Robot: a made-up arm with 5 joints. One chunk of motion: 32 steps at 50 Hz.
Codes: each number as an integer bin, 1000 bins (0 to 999) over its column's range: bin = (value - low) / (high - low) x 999, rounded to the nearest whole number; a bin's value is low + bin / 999 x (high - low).
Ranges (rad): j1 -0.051..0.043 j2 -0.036..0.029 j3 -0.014..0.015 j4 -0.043..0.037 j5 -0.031..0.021
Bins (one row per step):
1: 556 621 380 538 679
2: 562 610 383 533 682
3: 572 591 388 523 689
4: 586 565 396 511 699
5: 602 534 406 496 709
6: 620 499 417 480 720
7: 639 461 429 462 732
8: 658 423 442 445 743
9: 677 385 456 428 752
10: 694 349 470 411 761
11: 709 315 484 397 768
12: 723 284 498 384 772
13: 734 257 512 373 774
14: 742 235 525 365 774
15: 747 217 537 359 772
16: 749 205 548 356 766
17: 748 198 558 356 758
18: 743 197 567 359 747
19: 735 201 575 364 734
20: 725 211 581 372 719
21: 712 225 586 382 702
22: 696 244 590 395 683
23: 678 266 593 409 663
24: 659 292 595 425 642
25: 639 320 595 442 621
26: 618 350 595 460 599
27: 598 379 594 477 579
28: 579 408 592 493 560
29: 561 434 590 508 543
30: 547 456 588 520 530
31: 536 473 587 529 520
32: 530 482 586 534 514
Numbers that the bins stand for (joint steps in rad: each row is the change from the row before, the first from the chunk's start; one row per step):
1: 0.00132 0.00441 -0.00297 0.00008 0.00434
2: 0.00188 0.00369 -0.00288 -0.00032 0.00450
3: 0.00282 0.00245 -0.00274 -0.00112 0.00486
4: 0.00414 0.00076 -0.00250 -0.00208 0.00538
5: 0.00564 -0.00126 -0.00221 -0.00328 0.00590
6: 0.00734 -0.00353 -0.00189 -0.00456 0.00648
7: 0.00913 -0.00601 -0.00155 -0.00600 0.00710
8: 0.01091 -0.00848 -0.00117 -0.00736 0.00767
9: 0.01270 -0.01095 -0.00076 -0.00873 0.00814
10: 0.01430 -0.01329 -0.00036 -0.01009 0.00861
11: 0.01571 -0.01550 0.00005 -0.01121 0.00898
12: 0.01703 -0.01752 0.00046 -0.01225 0.00918
13: 0.01807 -0.01928 0.00086 -0.01313 0.00929
14: 0.01882 -0.02071 0.00124 -0.01377 0.00929
15: 0.01929 -0.02188 0.00159 -0.01425 0.00918
16: 0.01948 -0.02266 0.00191 -0.01449 0.00887
17: 0.01938 -0.02312 0.00220 -0.01449 0.00846
18: 0.01891 -0.02318 0.00246 -0.01425 0.00788
19: 0.01816 -0.02292 0.00269 -0.01385 0.00721
20: 0.01722 -0.02227 0.00287 -0.01321 0.00643
21: 0.01599 -0.02136 0.00301 -0.01241 0.00554
22: 0.01449 -0.02012 0.00313 -0.01137 0.00455
23: 0.01280 -0.01869 0.00321 -0.01025 0.00351
24: 0.01101 -0.01700 0.00327 -0.00897 0.00242
25: 0.00913 -0.01518 0.00327 -0.00760 0.00132
26: 0.00715 -0.01323 0.00327 -0.00616 0.00018
27: 0.00527 -0.01134 0.00324 -0.00480 -0.00086
28: 0.00348 -0.00945 0.00319 -0.00352 -0.00185
29: 0.00179 -0.00776 0.00313 -0.00232 -0.00274
30: 0.00047 -0.00633 0.00307 -0.00136 -0.00341
31: -0.00057 -0.00522 0.00304 -0.00064 -0.00393
32: -0.00113 -0.00464 0.00301 -0.00024 -0.00425

